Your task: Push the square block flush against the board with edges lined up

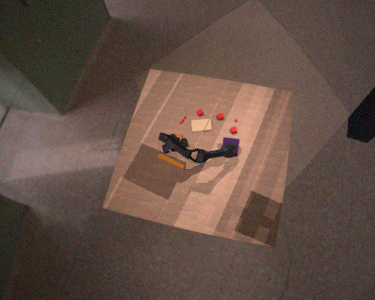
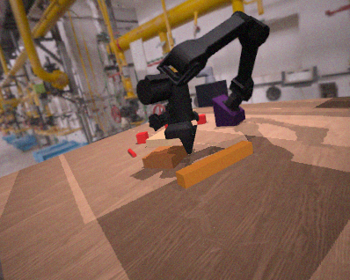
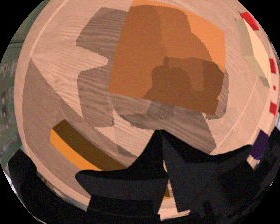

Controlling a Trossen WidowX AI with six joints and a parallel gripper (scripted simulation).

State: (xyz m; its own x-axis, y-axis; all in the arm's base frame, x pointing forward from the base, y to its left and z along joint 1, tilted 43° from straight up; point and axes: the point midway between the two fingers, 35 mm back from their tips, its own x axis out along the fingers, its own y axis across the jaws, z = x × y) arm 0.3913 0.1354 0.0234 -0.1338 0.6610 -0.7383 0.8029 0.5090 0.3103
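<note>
The square block is 3 cm ahead of my gripper tip, 7 cm to the right of it and 1 cm below it. Round my gripper tip: red stick (4 cm ahead, 26 cm to the right, 2 cm below); then flat cream block (12 cm behind, 25 cm to the right, 1 cm below); then orange board (10 cm to the left, 1 cm below).
</note>
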